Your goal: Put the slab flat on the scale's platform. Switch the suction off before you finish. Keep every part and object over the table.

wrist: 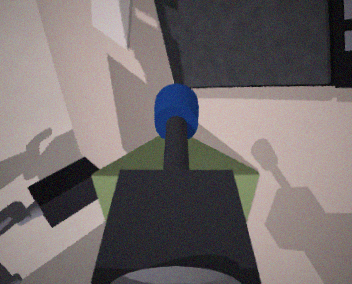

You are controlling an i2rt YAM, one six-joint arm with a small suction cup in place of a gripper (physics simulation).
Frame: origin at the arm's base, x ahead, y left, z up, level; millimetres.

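Where they show: end effector, tool point: [176,104].
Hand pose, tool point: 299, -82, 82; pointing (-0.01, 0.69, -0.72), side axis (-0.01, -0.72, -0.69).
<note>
Things, the pixels of their centre, and the offset from my tool point, as dx, dy, dz. "pt": a spot on its surface instead.
- scale's platform, surface spot: [255,42] pt +15, +14, -130
- box, surface spot: [111,22] pt -7, +332, -169
My suction cup [176,111] is blue, on a dark stem in the middle of the wrist view. No held object shows at its tip, and its shadow to the right ends in a bare rounded shape, so it reads as open. A large dark grey square surface, which looks like the scale's platform [255,42], lies beyond the cup at the upper right, apart from it. A green piece [142,162] shows behind the stem and the black tool body; most of it is hidden. I cannot tell which visible thing is the slab.
A white upright panel or box [111,22] stands at the upper left, partly cut off. A black block [67,192] joined to grey and black rods is at the lower left. Black housing with pale patches borders the dark surface at the right edge. Several shadows cross the pale ground.
</note>
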